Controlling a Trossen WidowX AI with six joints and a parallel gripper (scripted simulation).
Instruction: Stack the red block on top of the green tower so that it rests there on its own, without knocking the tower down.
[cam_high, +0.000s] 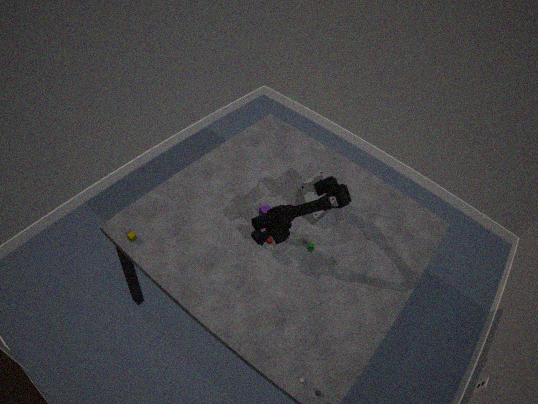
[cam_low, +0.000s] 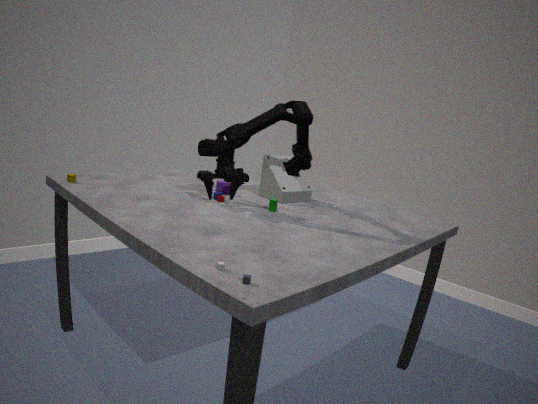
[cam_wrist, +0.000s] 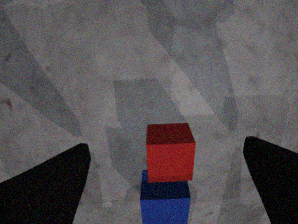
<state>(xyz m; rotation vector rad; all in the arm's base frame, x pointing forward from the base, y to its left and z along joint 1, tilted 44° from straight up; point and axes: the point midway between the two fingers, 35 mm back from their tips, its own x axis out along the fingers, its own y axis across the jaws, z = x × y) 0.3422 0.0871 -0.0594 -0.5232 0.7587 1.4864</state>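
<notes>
Right now my gripper tip is 30 mm to the left of the blue cube and 10 mm past it. The rest, counted from my gripper tip: yellow cube: 490 mm ahead, 400 mm to the right, 10 mm above; then red block: right at my gripper tip; then purple cube: 130 mm to the right, 100 mm behind, 20 mm above.
</notes>
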